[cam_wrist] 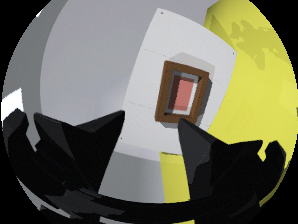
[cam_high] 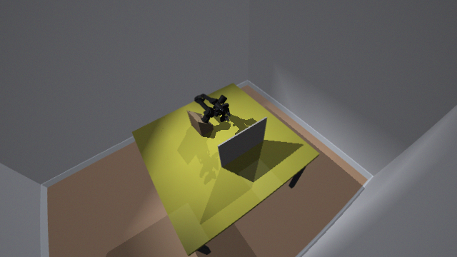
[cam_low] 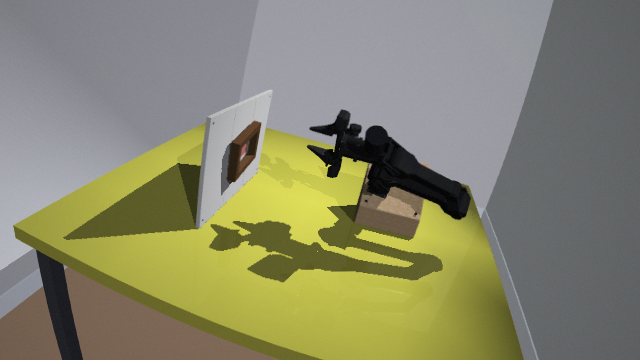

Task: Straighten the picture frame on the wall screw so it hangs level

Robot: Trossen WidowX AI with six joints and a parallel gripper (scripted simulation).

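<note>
The picture frame is 19 cm ahead of my gripper tip and 9 cm below it. The rest, counted from my gripper tip: wall panel (20 cm ahead, 1 cm to the right, 10 cm below).
</note>
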